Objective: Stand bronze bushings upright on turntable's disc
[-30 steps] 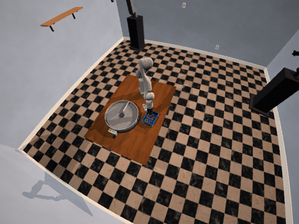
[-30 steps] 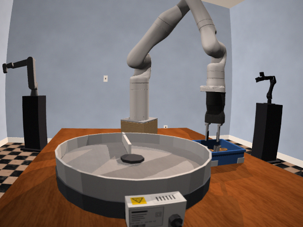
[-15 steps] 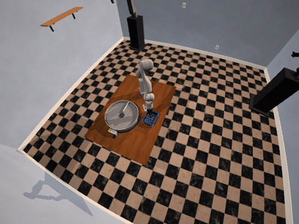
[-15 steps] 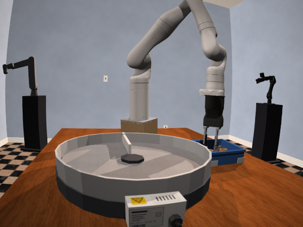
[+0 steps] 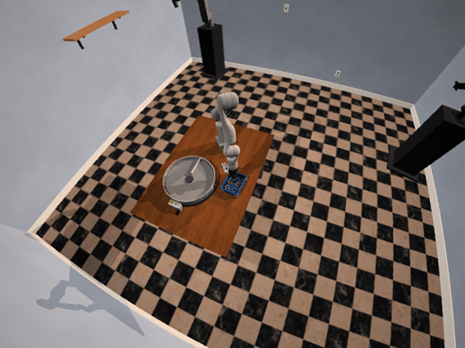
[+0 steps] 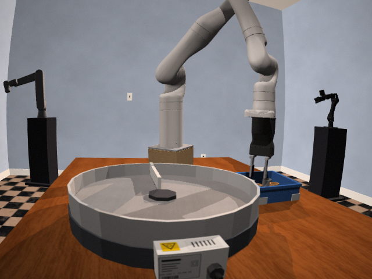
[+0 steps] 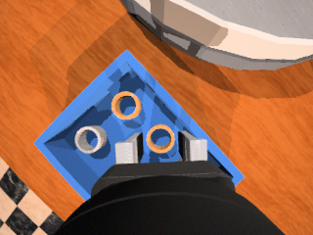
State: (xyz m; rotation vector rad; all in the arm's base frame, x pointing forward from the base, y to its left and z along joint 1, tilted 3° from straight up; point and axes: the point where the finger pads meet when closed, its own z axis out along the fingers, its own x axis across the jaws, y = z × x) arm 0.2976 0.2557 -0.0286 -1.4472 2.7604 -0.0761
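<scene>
Right now my hand is 50 mm above the blue crate and 30 mm to the right of it. Also, from my hand: grey disc 280 mm to the right, 170 mm ahead, 20 mm below.
</scene>
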